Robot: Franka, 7 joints.
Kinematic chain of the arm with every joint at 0, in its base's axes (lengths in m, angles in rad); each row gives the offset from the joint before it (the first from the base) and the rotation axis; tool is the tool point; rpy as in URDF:
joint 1: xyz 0 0 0.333 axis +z
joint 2: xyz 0 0 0 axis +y
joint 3: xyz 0 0 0.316 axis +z
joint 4: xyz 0.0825 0 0 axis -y
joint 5: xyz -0.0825 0 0.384 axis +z
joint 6: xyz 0 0 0 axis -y
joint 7: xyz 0.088 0 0 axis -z
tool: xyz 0 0 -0.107 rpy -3.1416 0 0
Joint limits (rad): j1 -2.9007..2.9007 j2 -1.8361..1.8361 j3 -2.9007..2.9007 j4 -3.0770..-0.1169 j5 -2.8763..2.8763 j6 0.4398..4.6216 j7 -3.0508..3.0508
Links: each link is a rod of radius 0.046 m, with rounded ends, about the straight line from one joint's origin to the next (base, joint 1, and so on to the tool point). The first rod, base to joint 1, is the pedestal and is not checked.
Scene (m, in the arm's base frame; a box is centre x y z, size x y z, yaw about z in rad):
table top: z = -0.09
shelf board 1: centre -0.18 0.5 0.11 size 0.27 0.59 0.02 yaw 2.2
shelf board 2: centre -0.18 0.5 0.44 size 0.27 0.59 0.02 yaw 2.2
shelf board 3: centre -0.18 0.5 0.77 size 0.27 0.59 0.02 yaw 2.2
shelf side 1: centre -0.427 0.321 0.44 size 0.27 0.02 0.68 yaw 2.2
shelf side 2: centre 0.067 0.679 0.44 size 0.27 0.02 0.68 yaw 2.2
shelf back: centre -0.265 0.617 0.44 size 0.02 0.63 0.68 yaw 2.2
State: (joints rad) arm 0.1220 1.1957 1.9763 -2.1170 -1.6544 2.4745 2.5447
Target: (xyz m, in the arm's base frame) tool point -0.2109 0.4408 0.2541
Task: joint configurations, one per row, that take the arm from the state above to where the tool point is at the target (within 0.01 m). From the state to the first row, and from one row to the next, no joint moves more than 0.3 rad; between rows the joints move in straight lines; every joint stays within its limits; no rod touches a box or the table.
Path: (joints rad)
1: 0.3623 1.3558 2.0539 -2.2394 -1.7725 2.6285 2.5162
2: 0.6026 1.5159 2.1314 -2.3617 -1.8906 2.7826 2.4876
3: 0.8429 1.6760 2.2090 -2.4841 -2.0086 2.9366 2.4591
4: 1.0832 1.8361 2.2865 -2.6065 -2.1267 3.0906 2.4306
5: 0.8192 1.6992 2.0940 -2.6849 -2.1251 3.1094 2.4496
6: 0.5553 1.5623 1.9016 -2.7633 -2.1235 3.1281 2.4686
7: 0.2913 1.4253 1.7091 -2.8417 -2.1219 3.1469 2.4876
8: 0.0274 1.2884 1.5166 -2.9202 -2.1203 3.1656 2.5067
9: -0.2366 1.1515 1.3241 -2.9986 -2.1187 3.1844 2.5257
10: -0.5005 1.0146 1.1317 -3.0770 -2.1171 3.2031 2.5447
11: -0.2590 1.0770 1.2094 -2.9093 -1.9997 2.9886 2.5447
12: -0.0175 1.1394 1.2871 -2.7416 -1.8823 2.7741 2.5447
13: 0.2241 1.2018 1.3648 -2.5739 -1.7650 2.5597 2.5447
14: 0.4656 1.2642 1.4425 -2.4062 -1.6476 2.3452 2.5447

